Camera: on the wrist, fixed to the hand. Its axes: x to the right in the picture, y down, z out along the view.
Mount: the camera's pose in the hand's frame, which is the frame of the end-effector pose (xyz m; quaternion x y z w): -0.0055 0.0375 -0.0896 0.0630 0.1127 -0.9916 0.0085
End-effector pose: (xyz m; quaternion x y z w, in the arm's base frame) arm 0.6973 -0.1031 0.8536 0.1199 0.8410 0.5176 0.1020
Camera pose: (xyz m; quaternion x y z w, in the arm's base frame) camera 0.6796 -0.1643 0.9272 -0.8848 0.1701 -0.1362 0.4118
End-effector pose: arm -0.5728 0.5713 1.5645 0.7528 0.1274 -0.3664 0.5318
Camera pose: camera -0.5176 0.6374 1.6097 0.0451 -0.7844 0.4536 0.4206
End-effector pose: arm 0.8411 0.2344 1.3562 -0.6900 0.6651 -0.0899 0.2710
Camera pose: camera 0.7645 0.2181 1.4140 0.6382 0.6537 0.3892 0.1183
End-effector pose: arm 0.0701 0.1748 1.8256 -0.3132 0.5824 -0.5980 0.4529
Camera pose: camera -0.0019 0.2201 1.7784 0.4842 0.2922 0.5262 0.6350
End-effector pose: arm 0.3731 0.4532 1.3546 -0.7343 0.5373 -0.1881 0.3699
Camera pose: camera 0.2864 0.4222 1.3861 0.4945 0.6937 0.4850 0.1977
